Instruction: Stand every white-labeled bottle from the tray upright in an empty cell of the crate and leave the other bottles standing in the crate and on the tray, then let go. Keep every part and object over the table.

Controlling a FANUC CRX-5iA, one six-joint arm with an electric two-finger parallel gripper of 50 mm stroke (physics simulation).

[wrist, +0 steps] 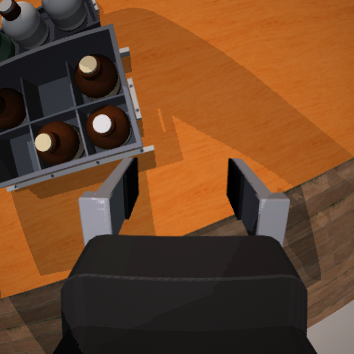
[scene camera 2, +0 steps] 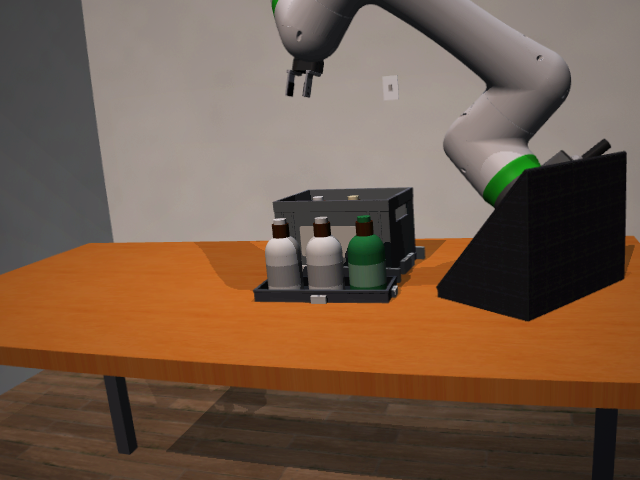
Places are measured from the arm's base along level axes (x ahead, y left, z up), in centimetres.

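Pixels of known places: gripper, fingertip midpoint: (wrist: 182, 176) (scene camera 2: 297, 96); arm's base at its link origin: (scene camera 2: 539, 211).
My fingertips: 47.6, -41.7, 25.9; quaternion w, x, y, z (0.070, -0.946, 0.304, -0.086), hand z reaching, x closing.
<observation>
For each thing: its top centre in the pictures, then the offset to it from my fingertips, as dx, dy, dz. "*": a spot on its surface instead. Level surfaces: height alone.
- tray at a spot on its surface: (scene camera 2: 356, 296) * -11.8, +43.5, -39.6
- green bottle at its top centre: (scene camera 2: 363, 216) -14.3, +38.9, -24.9
- crate at its top centre: (wrist: 34, 109) (scene camera 2: 344, 194) -10.2, +16.5, -23.4
- table at its surface level: dz -40.9
Two white bottles, the left one (scene camera 2: 282, 253) (wrist: 66, 12) and the middle one (scene camera 2: 324, 253) (wrist: 26, 26), stand upright on the tray (scene camera 2: 356, 296); their lower bands look greyish white. A green bottle (scene camera 2: 366, 252) (wrist: 5, 48) with a pale green band stands beside them. The crate (scene camera 2: 336, 206) (wrist: 118, 56) stands behind the tray. In the wrist view, brown bottles stand in several of its cells; the upper middle cell and lower left cell look empty. My gripper (scene camera 2: 298, 96) (wrist: 182, 176) is open and empty, high above the crate; in the wrist view it points beside the crate's edge.
Brown bottles (wrist: 96, 76) (wrist: 108, 127) (wrist: 57, 142) (wrist: 11, 108) have pale or white caps where these show. Low brackets (wrist: 134, 97) line the crate's outside. The black robot base (scene camera 2: 485, 268) stands on the table (scene camera 2: 180, 320) to the right. The table edge shows beyond the fingers in the wrist view.
</observation>
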